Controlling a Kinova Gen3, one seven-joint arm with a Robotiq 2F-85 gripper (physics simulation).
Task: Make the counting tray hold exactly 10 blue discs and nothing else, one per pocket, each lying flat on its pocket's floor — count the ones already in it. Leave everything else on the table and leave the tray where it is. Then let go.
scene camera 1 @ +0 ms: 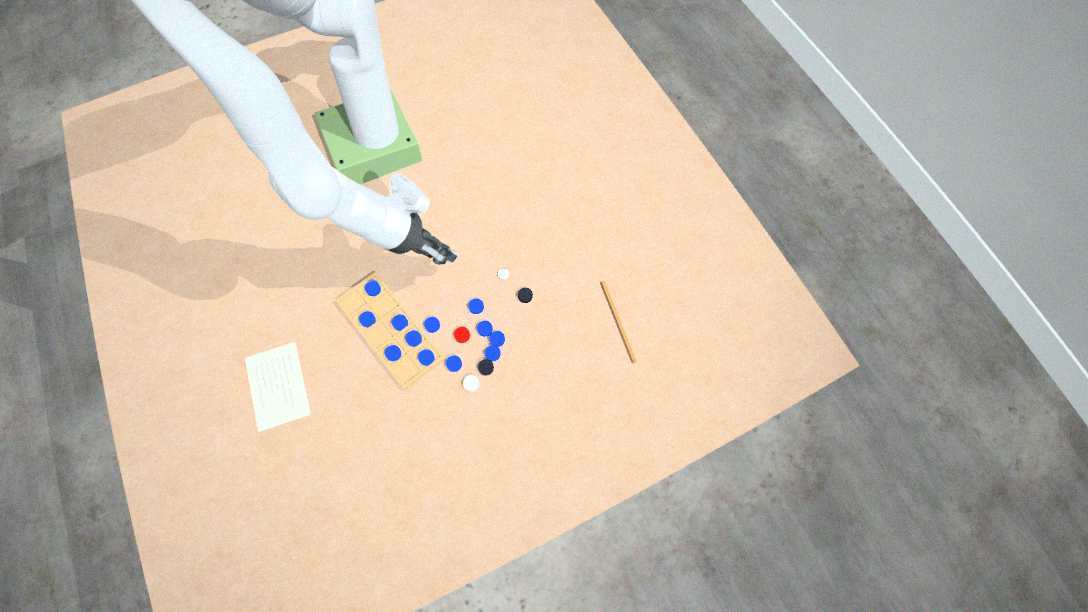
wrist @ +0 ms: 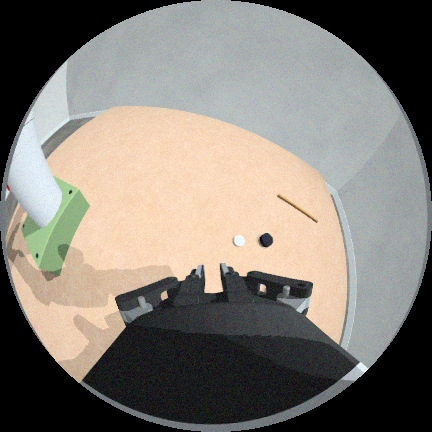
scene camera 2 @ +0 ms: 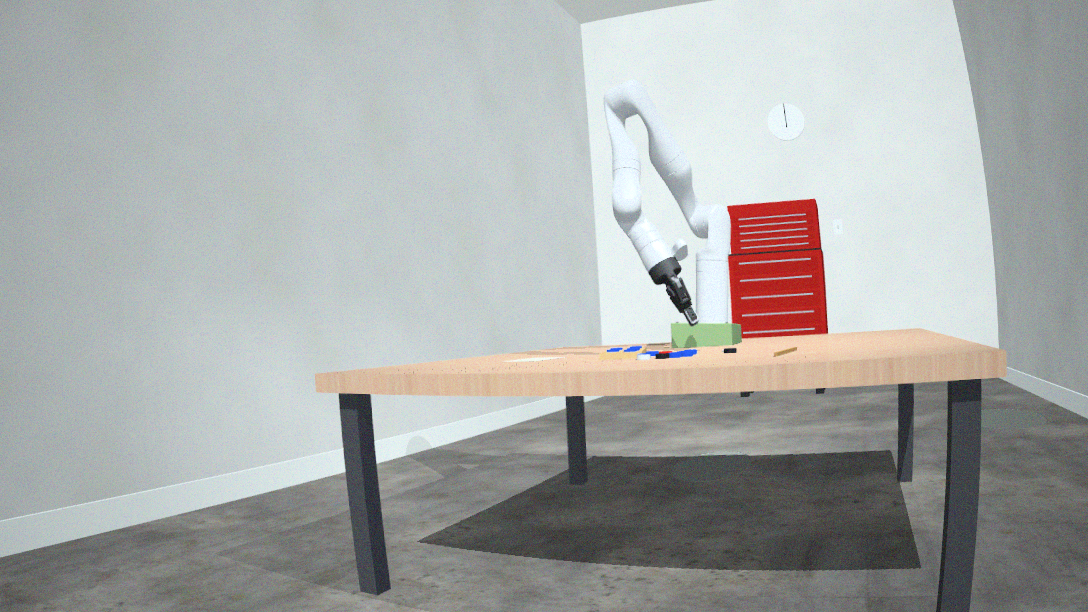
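The counting tray (scene camera 1: 350, 304) (scene camera 2: 609, 356) is light wood with two rows of pockets. Several blue discs sit in separate pockets, such as one blue disc (scene camera 1: 372, 287) at its upper end; four pockets look bare. Several loose blue discs lie right of the tray: one (scene camera 1: 431, 324) close to its edge, one (scene camera 1: 453, 363) near its lower corner, one (scene camera 1: 475, 306) farther up, and a close cluster (scene camera 1: 484, 328). My gripper (scene camera 1: 454, 257) (scene camera 2: 692, 319) (wrist: 211, 271) is shut to a narrow gap, with nothing between the fingertips. It is above the table, up and right of the tray. The tray does not show in the wrist view.
A red disc (scene camera 1: 461, 334) lies among the loose blue ones. Black discs (scene camera 1: 524, 294) (wrist: 266, 240) (scene camera 1: 485, 366) and white discs (scene camera 1: 502, 273) (wrist: 239, 240) (scene camera 1: 470, 382) lie nearby. A wooden stick (scene camera 1: 617, 321) (wrist: 297, 208) lies right, a paper sheet (scene camera 1: 277, 386) left. The green base (scene camera 1: 388, 162) (wrist: 65, 225) stands behind.
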